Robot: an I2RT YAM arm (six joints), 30 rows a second.
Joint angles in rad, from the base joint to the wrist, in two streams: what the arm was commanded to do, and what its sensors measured. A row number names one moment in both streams.
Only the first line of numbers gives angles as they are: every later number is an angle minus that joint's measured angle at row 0.
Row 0, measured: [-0.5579, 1.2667, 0.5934, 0.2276, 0.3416, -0.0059]
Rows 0 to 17, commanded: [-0.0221, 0.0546, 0.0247, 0.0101, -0.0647, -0.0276]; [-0.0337, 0.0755, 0.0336, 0.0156, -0.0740, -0.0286]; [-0.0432, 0.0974, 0.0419, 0.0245, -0.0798, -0.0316]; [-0.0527, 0.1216, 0.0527, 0.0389, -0.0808, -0.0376]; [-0.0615, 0.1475, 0.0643, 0.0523, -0.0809, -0.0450]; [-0.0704, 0.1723, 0.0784, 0.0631, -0.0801, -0.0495]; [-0.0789, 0.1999, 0.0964, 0.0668, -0.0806, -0.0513]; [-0.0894, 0.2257, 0.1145, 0.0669, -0.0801, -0.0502]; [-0.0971, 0.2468, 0.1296, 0.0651, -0.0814, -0.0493]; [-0.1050, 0.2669, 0.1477, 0.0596, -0.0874, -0.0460]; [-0.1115, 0.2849, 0.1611, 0.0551, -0.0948, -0.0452]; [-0.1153, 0.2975, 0.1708, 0.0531, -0.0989, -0.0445]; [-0.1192, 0.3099, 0.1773, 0.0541, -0.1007, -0.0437]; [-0.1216, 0.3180, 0.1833, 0.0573, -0.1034, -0.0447]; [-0.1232, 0.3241, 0.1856, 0.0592, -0.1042, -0.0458]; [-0.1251, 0.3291, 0.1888, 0.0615, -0.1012, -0.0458]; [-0.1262, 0.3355, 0.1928, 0.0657, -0.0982, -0.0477]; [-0.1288, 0.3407, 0.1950, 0.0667, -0.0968, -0.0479]
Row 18, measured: [-0.1248, 0.3303, 0.1827, 0.0289, -0.0889, -0.0439]
